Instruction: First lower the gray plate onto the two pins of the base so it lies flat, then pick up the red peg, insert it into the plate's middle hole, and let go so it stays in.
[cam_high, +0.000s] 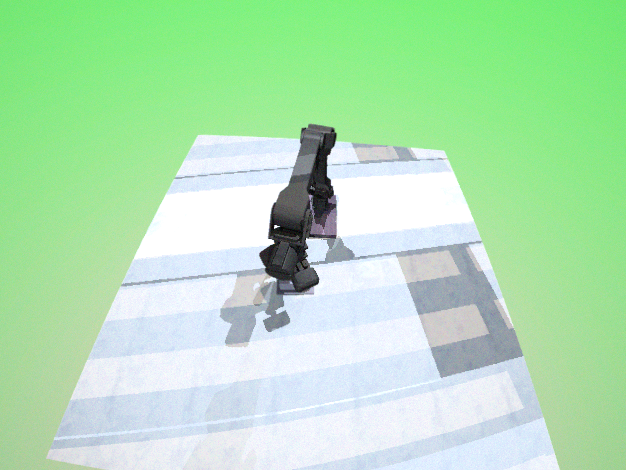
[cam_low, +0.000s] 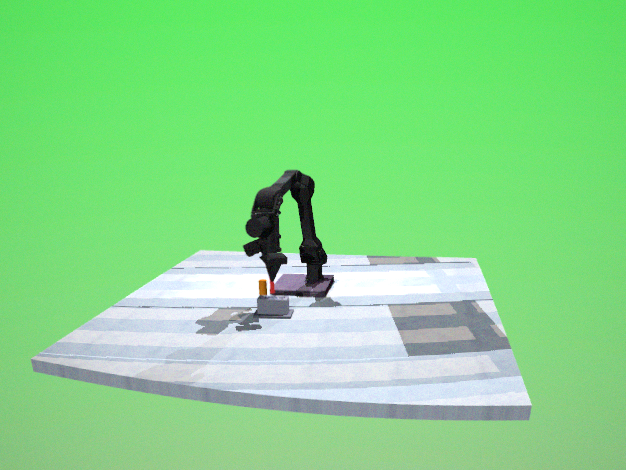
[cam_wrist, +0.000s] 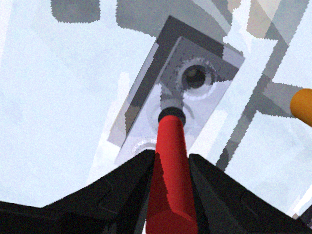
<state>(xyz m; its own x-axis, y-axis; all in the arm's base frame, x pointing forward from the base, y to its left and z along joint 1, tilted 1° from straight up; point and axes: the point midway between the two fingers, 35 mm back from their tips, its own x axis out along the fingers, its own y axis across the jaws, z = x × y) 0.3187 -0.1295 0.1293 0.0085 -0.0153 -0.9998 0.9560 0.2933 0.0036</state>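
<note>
Now: gripper tip 70 mm above the gray plate. The rest, counted from my gripper tip: orange cylinder: 110 mm behind, 70 mm below, 40 mm to the right; base: 110 mm below; red peg: right at my gripper tip.
</note>
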